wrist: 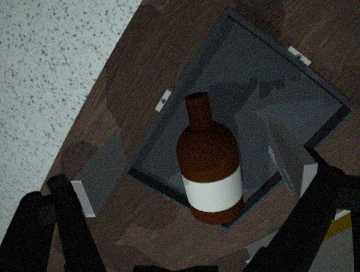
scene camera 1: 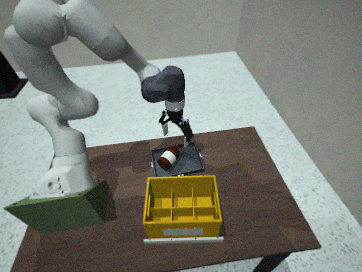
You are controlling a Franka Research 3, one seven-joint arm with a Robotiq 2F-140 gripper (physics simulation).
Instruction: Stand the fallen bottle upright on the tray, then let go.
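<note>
The brown bottle [scene camera 1: 168, 158] [wrist: 209, 155] with a white label lies on its side on the dark grey tray [scene camera 1: 191, 166] [wrist: 215, 55]. In the scene view its neck points to the back right and its base to the front left. In the wrist view the neck points up and the base is near the tray's lower corner. My gripper [scene camera 1: 175, 136] [wrist: 193, 143] is open and empty above the tray. In the wrist view its fingers stand wide apart on either side of the bottle, touching neither side of it.
A yellow crate [scene camera 1: 154, 231] [wrist: 340, 225] with compartments stands in front of the tray on the brown table [scene camera 1: 260, 200], a white strip [scene camera 1: 184, 240] along its front foot. The green arm base [scene camera 1: 65, 212] is at the left. The table's back edge lies behind the tray.
</note>
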